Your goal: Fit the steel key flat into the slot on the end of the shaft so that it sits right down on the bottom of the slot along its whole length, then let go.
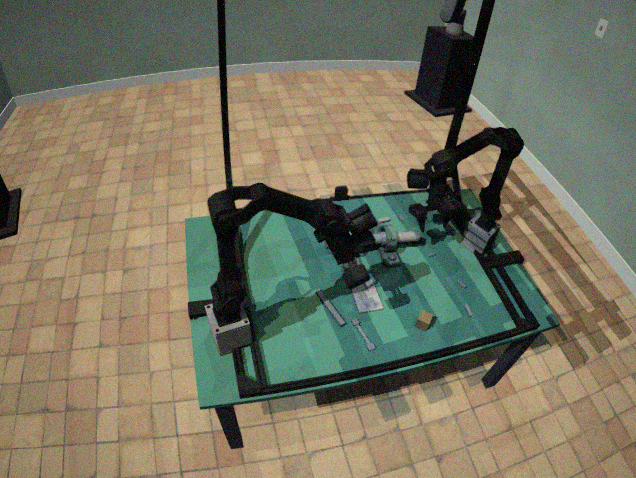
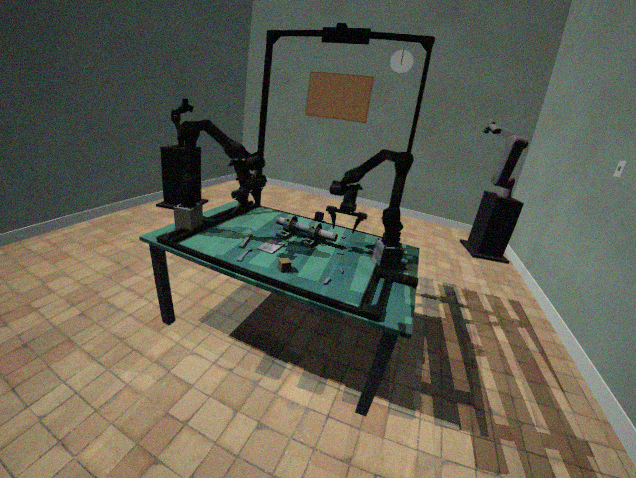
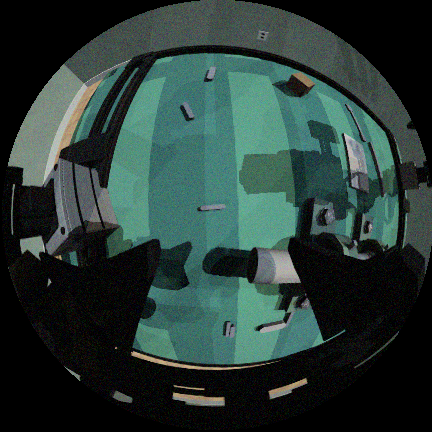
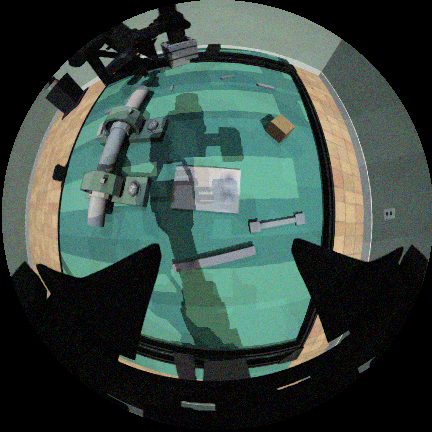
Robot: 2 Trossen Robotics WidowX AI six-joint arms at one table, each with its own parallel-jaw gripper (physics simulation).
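Frame: origin at the left arm's base, x left, y back, z up, level; metres.
Seen in the pictures: left gripper, fingertip midpoint: (image 1: 433, 229) (image 2: 342, 230) (image 3: 226, 246) (image 4: 151, 66); right gripper, fingertip midpoint: (image 1: 353, 271) (image 2: 254, 208) (image 4: 228, 249); left arm's base, origin of the base link: (image 1: 485, 223) (image 2: 390, 243) (image 3: 46, 211) (image 4: 176, 40); right arm's base, origin of the base link: (image 1: 226, 314) (image 2: 188, 205).
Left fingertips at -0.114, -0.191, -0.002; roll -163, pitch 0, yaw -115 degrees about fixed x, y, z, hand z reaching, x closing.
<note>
Pixels of each thing's middle, then the offset from my left fingertips to it, as dx, dy, dz. Level surfaces: height alone.
- grey shaft, body centre: (image 3: 347, 265) (image 4: 113, 143) (image 1: 373, 239) (image 2: 305, 228) -0.137, -0.154, -0.057
- close pair, body centre: (image 3: 231, 330) -0.173, +0.057, -0.102
- round-ended bar, body centre: (image 3: 271, 326) -0.203, -0.009, -0.101
- wooden cube, body centre: (image 4: 279, 128) (image 3: 300, 83) (image 1: 423, 320) (image 2: 284, 264) +0.189, -0.266, -0.086
- printed sheet, body centre: (image 4: 205, 188) (image 3: 357, 162) (image 1: 366, 295) (image 2: 271, 246) -0.007, -0.322, -0.103
- long flat bar, body centre: (image 4: 212, 259) (image 1: 330, 307) (image 3: 377, 168) -0.049, -0.442, -0.101
- spanner-like piece, body centre: (image 4: 278, 222) (image 1: 363, 334) (image 3: 355, 121) +0.088, -0.435, -0.103
- green table, its level: dz -0.106
The grey shaft (image 1: 409, 236) (image 2: 328, 234) (image 3: 275, 265) (image 4: 116, 142) lies through two green clamp blocks; its slot cannot be made out. Small steel bars lie loose on the table: one bar (image 1: 431, 254) (image 3: 212, 207) before the shaft end, a close pair (image 3: 229, 329) behind it, and a round-ended bar (image 3: 272, 326) beside the pair. I cannot tell which is the key. My left gripper (image 2: 344, 228) (image 3: 226, 246) is open and empty, above the table around the shaft's free end. My right gripper (image 4: 228, 249) is open and empty, high above the table.
Two more small bars (image 3: 187, 111) (image 3: 211, 74) lie toward the front. A wooden cube (image 1: 424, 319) (image 2: 284, 264) (image 4: 279, 128), a printed sheet (image 1: 375, 302) (image 4: 217, 190), a long flat bar (image 1: 331, 308) (image 4: 215, 257) and a spanner-like piece (image 1: 364, 335) (image 4: 276, 222) lie on the green table (image 1: 308, 359).
</note>
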